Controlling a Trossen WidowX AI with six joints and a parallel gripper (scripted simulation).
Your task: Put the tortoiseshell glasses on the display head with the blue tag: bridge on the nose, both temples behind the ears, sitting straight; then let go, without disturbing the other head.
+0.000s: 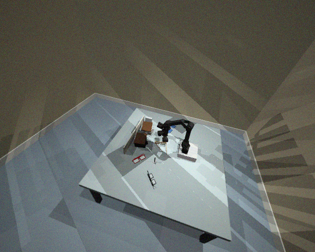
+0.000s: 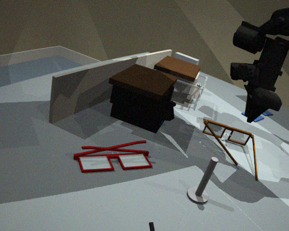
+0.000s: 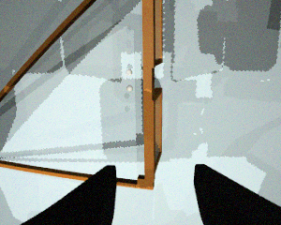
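Now: gripper tip 270 mm to the right of the grey peg stand, 50 mm above it and 10 mm past it. Also, from my gripper tip: white wall panel (360 mm ahead, 40 mm to the left, 20 mm below); then display head (240 mm ahead, 90 mm to the right, 20 mm below).
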